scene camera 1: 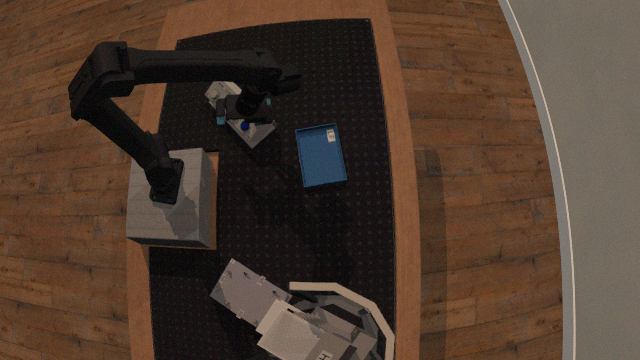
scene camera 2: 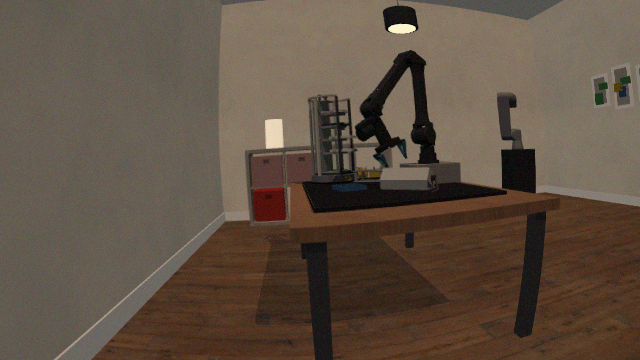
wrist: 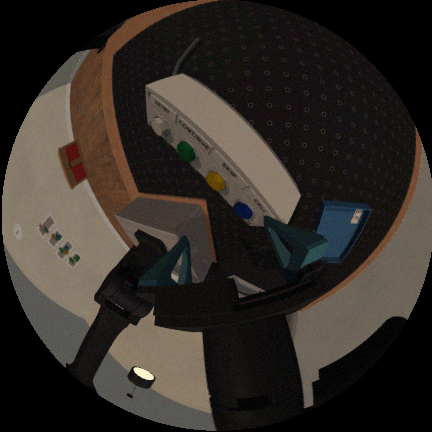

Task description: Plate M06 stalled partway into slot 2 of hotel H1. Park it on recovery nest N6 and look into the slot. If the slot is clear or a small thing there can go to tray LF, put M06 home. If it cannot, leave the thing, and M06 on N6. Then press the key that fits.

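Places are measured from the arm's base along level axes (x ahead, y left, z up), in millimetres.
Where they show: gripper, fingertip midpoint: (scene camera 1: 237, 124) (scene camera 2: 397, 164) (wrist: 224, 229); arm's base, link origin: (scene camera 1: 167, 181) (scene camera 2: 428, 163) (wrist: 155, 248).
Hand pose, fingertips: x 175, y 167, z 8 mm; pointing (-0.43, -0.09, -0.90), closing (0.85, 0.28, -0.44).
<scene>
Things, the pixels of their top centre, and the offset from my fingertips. "pt": a spot on its surface instead.
- key box, top centre: (wrist: 205, 156) (scene camera 1: 233, 100) (scene camera 2: 407, 167) dx -31, dy +76, dz -12 mm
- white RETRY key, top centre: (wrist: 153, 126) dx -103, dy +106, dz -21 mm
- green CONTINUE key, top centre: (wrist: 181, 152) dx -64, dy +74, dz -21 mm
- yellow SKIP key, top centre: (wrist: 212, 183) dx -25, dy +43, dz -21 mm
- blue CALL key, top centre: (wrist: 241, 214) (scene camera 1: 244, 123) dx +13, dy +11, dz -21 mm
- Blue tray LF, top centre: (wrist: 335, 240) (scene camera 1: 320, 153) (scene camera 2: 348, 185) dx +208, dy -30, dz -78 mm
- flat grey nest, top centre: (scene camera 1: 246, 295) (wrist: 236, 302) (scene camera 2: 371, 166) dx +87, dy -416, dz -20 mm
- pale angular rail, surface spot: (scene camera 1: 367, 302) pt dx +353, dy -409, dz +369 mm
- cable, surface spot: (wrist: 184, 55) pt dx -111, dy +230, dz -90 mm
- yellow thing, surface spot: (scene camera 2: 369, 171) pt dx +102, dy -356, dz -42 mm
My gripper (scene camera 1: 244, 111) (scene camera 2: 394, 161) (wrist: 224, 229) is open and empty, above the key box (scene camera 1: 257, 137) (scene camera 2: 405, 178) (wrist: 240, 130). The box has a white RETRY key (wrist: 159, 124), a green CONTINUE key (wrist: 186, 151), a yellow SKIP key (wrist: 216, 181) and a blue CALL key (scene camera 1: 245, 126) (wrist: 243, 210). In the wrist view the blue key is nearest the fingers. Blue tray LF (scene camera 1: 321, 162) (scene camera 2: 350, 187) (wrist: 336, 232) looks empty. Hotel H1 (scene camera 1: 290, 332) (scene camera 2: 325, 120) stands by a flat grey nest (scene camera 1: 250, 295) with small clips. I cannot identify M06 or see into slot 2.
My arm's grey base block (scene camera 1: 170, 215) (scene camera 2: 450, 172) (wrist: 155, 215) stands at the table edge. A pale angular rail (scene camera 1: 367, 302) curves around the hotel. A cable (wrist: 184, 55) leaves the back of the key box. A yellow thing (scene camera 2: 369, 173) shows low beside the hotel.
</scene>
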